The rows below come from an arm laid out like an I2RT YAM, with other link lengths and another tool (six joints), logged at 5 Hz.
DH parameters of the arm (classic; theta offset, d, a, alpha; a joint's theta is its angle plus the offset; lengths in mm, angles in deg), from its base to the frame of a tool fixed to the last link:
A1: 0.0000 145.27 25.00 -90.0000
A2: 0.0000 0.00 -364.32 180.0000
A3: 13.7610 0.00 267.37 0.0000
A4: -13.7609 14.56 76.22 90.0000
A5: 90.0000 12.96 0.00 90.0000
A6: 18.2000 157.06 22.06 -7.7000
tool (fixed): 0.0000 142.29 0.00 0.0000
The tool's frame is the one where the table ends.
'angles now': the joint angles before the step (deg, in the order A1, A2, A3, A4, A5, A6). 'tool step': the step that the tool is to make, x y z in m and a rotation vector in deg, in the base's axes. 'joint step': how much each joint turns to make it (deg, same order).
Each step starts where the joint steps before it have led.
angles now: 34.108 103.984 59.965 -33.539 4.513 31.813
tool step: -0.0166 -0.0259 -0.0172 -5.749 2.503 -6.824
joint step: 1.248 3.069 0.013 -3.175 4.569 7.477
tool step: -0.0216 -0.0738 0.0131 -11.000 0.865 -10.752
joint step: -1.421 0.081 -0.008 -9.091 8.830 9.333
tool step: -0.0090 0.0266 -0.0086 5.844 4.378 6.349
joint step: -0.894 0.000 0.030 1.478 -7.016 -7.758
